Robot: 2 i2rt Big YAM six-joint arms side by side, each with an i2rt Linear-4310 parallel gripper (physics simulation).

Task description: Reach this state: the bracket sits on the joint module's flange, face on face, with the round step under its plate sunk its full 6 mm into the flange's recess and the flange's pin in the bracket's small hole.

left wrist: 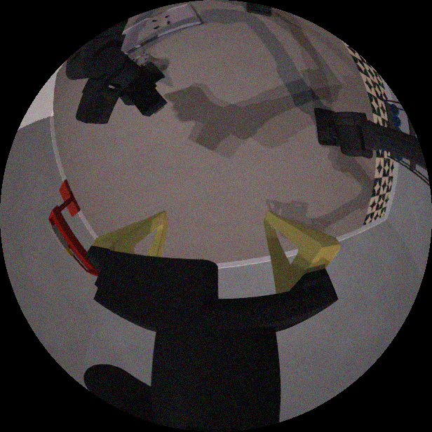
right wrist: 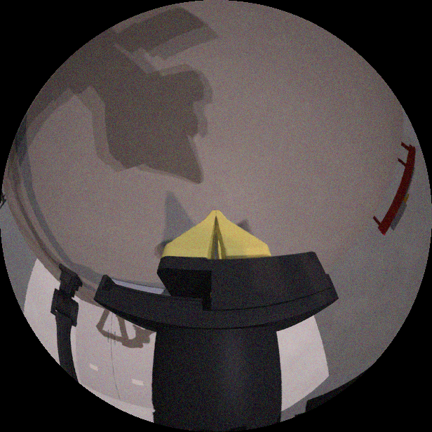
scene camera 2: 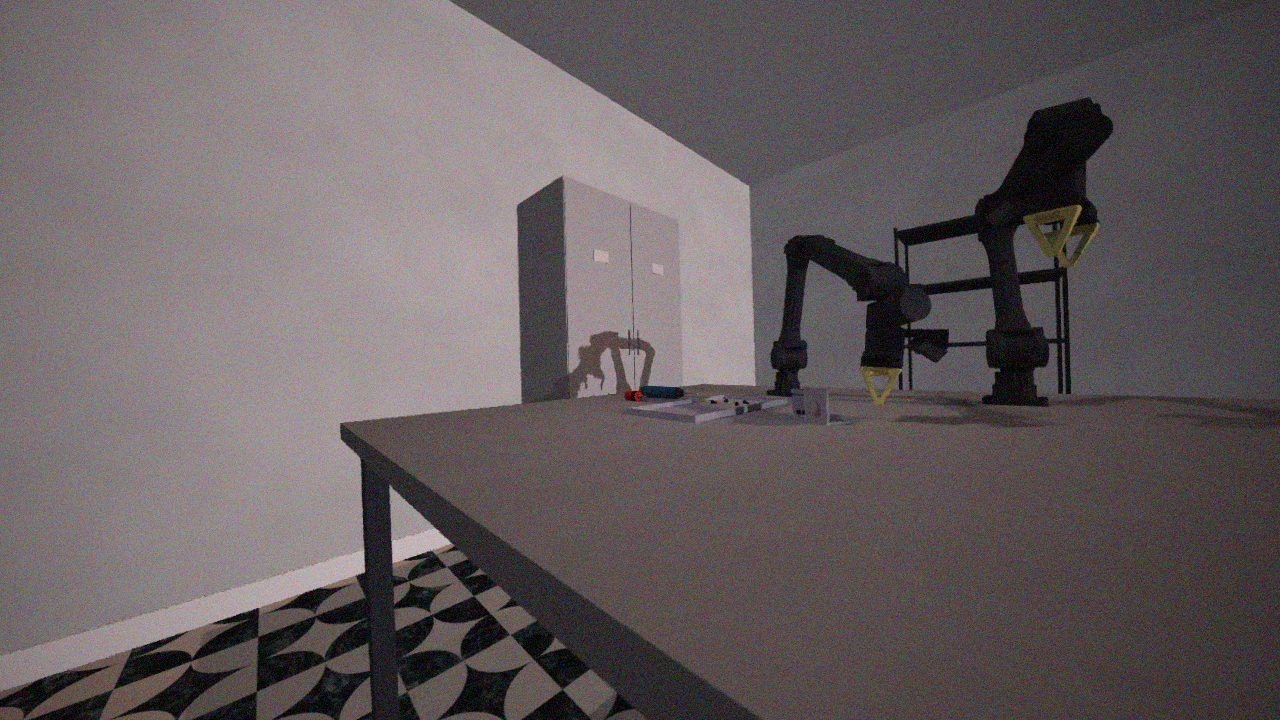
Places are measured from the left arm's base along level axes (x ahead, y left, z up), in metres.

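Where they show: left gripper, fingertip midpoint: (scene camera 2: 1060,262); right gripper, fingertip midpoint: (scene camera 2: 878,405); left arm's base at its link origin: (scene camera 2: 1014,403); right arm's base at its link origin: (scene camera 2: 787,395).
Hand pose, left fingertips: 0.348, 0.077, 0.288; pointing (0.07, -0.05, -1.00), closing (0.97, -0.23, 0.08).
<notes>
Things, the pixels of their centre, and the offset from my left fingertips, as dx, dy, dz.
- pale grey bracket at the middle of its body: (scene camera 2: 824,404) +0.192, -0.340, -0.253
- joint module at the middle of its body: (scene camera 2: 806,402) +0.140, -0.400, -0.256
- pale tray at the middle of its body: (scene camera 2: 712,405) +0.153, -0.651, -0.280
- red object at the middle of its body: (scene camera 2: 636,395) +0.135, -0.972, -0.271
- dark blue cylinder at the middle of its body: (scene camera 2: 667,392) +0.012, -0.945, -0.268
The pale grey bracket (scene camera 2: 816,405) stands on the table in the scene view with an upright plate. A small grey part with dark spots, apparently the joint module (scene camera 2: 798,405), shows just left of it; the flange, recess and pin cannot be made out. My right gripper (scene camera 2: 880,402) (right wrist: 215,215) is shut, its yellow fingertips meeting with nothing seen between them, low over the table and right of the bracket in the scene view. In the right wrist view its body hides both parts. My left gripper (scene camera 2: 1064,261) (left wrist: 215,216) is open and empty, high above the table.
A pale tray (scene camera 2: 707,417) with small dark items lies left of the bracket in the scene view. Behind it lie a red object (scene camera 2: 633,394) and a dark blue cylinder (scene camera 2: 662,392). The right arm (left wrist: 122,85) shows upper left in the left wrist view.
</notes>
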